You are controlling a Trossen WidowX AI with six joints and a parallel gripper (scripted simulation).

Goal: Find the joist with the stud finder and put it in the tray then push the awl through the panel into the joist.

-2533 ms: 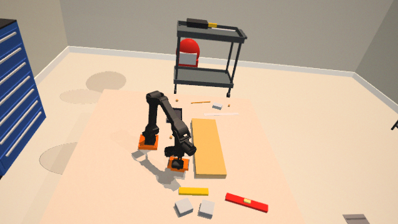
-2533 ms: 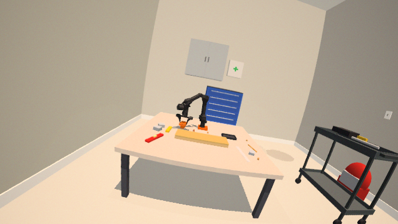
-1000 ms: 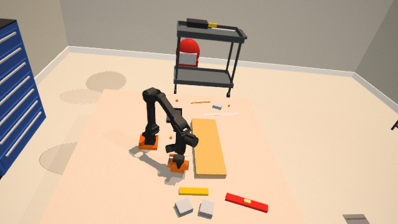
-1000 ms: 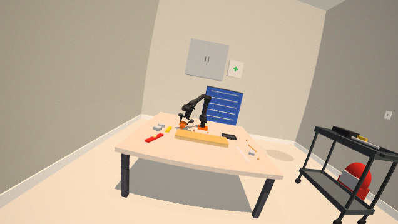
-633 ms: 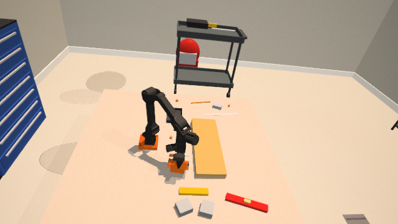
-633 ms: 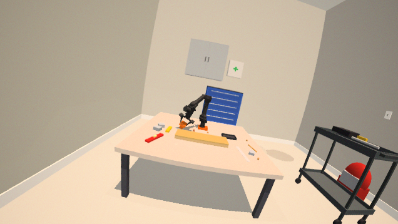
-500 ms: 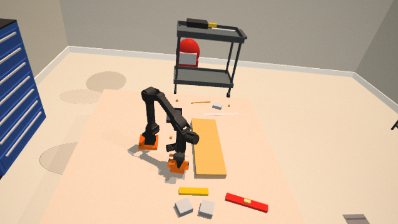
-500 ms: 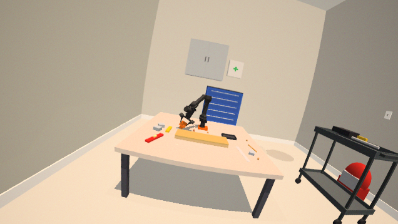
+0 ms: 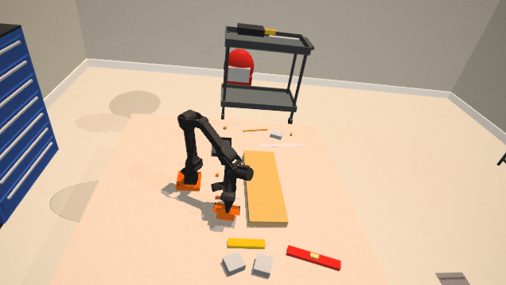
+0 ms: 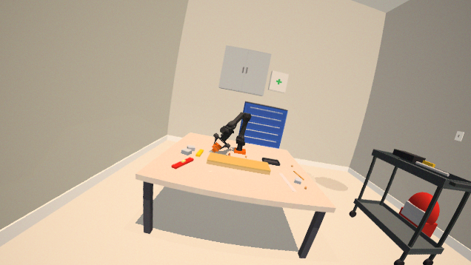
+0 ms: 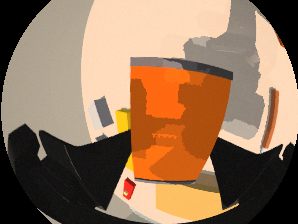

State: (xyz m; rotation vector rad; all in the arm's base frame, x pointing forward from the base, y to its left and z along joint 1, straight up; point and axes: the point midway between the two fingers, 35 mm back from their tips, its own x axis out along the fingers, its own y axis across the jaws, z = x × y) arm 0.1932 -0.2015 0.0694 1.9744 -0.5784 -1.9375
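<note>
Right now my gripper tip is 14 cm to the right of the awl, 6 cm above it and 1 cm short of it. Round my gripper tip: red level 38 cm ahead, 19 cm to the right, 5 cm below; then yellow bar 13 cm to the right, 9 cm ahead, 6 cm below; then stud finder 2 cm below, 2 cm behind, 1 cm to the right.
</note>
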